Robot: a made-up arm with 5 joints.
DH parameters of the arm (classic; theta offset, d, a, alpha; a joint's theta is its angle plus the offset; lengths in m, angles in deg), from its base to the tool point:
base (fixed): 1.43 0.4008 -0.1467 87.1
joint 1: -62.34 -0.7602 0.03 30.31
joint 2: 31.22 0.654 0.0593 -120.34
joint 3: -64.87 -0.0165 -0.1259 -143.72
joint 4: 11.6 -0.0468 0.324 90
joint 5: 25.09 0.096 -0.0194 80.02
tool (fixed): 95.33 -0.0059 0 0
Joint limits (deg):
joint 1: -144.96..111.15
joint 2: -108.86..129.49
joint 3: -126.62..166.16
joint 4: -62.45..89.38
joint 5: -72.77..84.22
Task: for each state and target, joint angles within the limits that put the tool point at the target. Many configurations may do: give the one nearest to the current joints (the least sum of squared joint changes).
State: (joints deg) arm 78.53 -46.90 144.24 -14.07 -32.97
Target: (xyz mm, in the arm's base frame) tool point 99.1 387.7 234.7
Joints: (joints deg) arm 103.92 -47.58 133.52 -11.04 -34.08
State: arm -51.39 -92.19 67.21 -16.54 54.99
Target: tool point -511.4 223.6 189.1
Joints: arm -43.97 -47.94 51.07 -16.10 54.23
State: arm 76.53 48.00 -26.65 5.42 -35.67
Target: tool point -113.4 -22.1 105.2
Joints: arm 76.95 38.18 -10.77 3.24 -39.54
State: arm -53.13 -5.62 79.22 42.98 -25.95
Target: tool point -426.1 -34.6 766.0
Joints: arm -100.40 -17.54 63.09 55.20 -27.04
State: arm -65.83 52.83 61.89 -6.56 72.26
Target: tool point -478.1 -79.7 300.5
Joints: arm -40.69 7.55 66.69 40.97 76.92
